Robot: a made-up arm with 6 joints. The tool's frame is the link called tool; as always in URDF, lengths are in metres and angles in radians. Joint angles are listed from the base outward. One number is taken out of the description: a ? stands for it. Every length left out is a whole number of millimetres.
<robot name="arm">
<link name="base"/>
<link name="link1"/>
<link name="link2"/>
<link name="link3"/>
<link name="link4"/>
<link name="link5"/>
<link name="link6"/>
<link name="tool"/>
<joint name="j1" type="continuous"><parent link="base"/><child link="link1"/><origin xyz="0 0 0.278"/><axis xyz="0 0 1"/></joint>
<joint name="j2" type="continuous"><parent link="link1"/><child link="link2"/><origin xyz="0 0 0"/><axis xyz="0 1 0"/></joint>
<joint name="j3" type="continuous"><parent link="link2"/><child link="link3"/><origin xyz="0 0 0.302"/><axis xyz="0 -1 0"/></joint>
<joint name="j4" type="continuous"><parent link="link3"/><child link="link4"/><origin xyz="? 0 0"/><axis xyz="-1 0 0"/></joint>
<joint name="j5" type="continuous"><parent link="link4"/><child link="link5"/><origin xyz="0 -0.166 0"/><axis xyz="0 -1 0"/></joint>
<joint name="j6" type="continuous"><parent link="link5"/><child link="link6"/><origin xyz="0 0 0"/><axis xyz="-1 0 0"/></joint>
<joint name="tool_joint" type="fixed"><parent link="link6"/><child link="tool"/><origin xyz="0 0 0"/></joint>
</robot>
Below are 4 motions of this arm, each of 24 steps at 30 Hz.
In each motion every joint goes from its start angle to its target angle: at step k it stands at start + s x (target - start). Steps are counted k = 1, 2, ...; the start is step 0. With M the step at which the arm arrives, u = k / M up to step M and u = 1 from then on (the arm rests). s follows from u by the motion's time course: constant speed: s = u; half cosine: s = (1 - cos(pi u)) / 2; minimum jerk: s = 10 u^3 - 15 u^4 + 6 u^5.
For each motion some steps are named. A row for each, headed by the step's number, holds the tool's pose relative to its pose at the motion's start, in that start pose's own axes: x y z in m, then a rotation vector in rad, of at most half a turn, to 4 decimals.
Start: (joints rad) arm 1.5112 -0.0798 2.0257 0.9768 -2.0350 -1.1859
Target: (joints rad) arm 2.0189 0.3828 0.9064 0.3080 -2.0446 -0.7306
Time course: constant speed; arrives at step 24
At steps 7, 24:
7: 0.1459 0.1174 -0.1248 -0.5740 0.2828 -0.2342
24: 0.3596 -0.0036 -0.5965 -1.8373 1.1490 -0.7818

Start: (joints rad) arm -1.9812 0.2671 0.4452 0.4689 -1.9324 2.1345
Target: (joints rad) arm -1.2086 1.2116 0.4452 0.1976 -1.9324 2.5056
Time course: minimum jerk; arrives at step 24
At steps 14, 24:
14: 0.1314 -0.3553 0.2386 -0.9263 -0.1199 0.3905
24: 0.2513 -0.4233 0.4296 -1.3068 -0.1520 0.6997

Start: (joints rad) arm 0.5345 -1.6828 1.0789 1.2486 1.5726 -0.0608
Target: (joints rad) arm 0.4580 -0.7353 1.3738 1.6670 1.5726 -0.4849
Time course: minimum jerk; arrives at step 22
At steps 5, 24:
5: -0.0024 0.0354 -0.0206 0.0866 0.0133 0.0353
24: -0.0536 0.4944 -0.0698 1.0780 0.1405 0.4455

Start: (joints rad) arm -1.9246 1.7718 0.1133 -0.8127 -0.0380 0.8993
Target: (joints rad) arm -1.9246 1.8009 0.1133 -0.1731 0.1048 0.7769
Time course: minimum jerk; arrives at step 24
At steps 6, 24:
6: 0.0002 -0.0083 0.0061 -0.0534 -0.0047 -0.0124
24: 0.0042 -0.0565 0.0775 -0.5177 -0.0798 -0.0777

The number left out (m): 0.307
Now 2 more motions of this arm.
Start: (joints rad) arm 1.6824 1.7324 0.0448 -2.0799 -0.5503 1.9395
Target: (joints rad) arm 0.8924 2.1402 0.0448 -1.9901 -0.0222 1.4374
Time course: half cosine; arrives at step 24
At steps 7, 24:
7: -0.0035 -0.0212 -0.0146 0.2558 0.0443 -0.1121
24: -0.0054 -0.0295 -0.0891 1.2651 0.3150 -0.4340

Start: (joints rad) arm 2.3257 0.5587 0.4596 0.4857 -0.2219 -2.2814
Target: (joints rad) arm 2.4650 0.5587 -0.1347 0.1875 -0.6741 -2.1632
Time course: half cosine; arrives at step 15
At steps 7, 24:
7: 0.0305 -0.1004 -0.0003 0.0085 -0.1151 -0.4482
24: 0.0224 -0.2255 0.0071 -0.0324 -0.2658 -1.0096

